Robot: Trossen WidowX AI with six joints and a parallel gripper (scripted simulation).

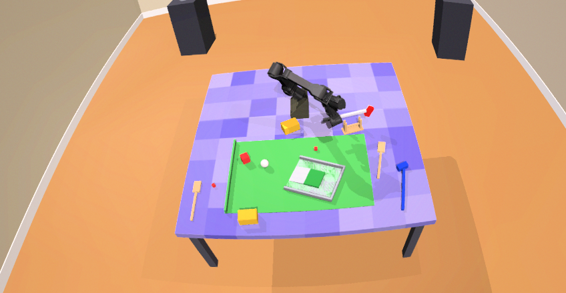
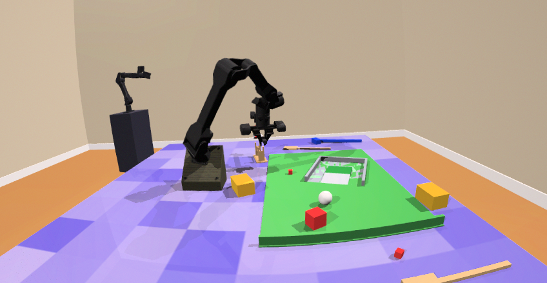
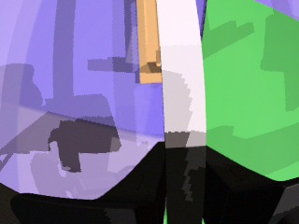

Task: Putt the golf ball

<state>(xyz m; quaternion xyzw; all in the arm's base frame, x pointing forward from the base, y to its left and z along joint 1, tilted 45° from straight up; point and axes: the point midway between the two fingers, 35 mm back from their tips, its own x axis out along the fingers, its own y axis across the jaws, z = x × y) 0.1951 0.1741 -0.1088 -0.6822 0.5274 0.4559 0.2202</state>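
My gripper tip is 80 mm to the right of the red putter, 30 mm below it and 30 mm past it. The rest, counted from my gripper tip: wooden stand (90 mm to the left, 60 mm below, 40 mm behind); then white golf ball (350 mm to the right, 250 mm ahead, 70 mm below); then green mat (280 mm ahead, 170 mm to the right, 90 mm below).
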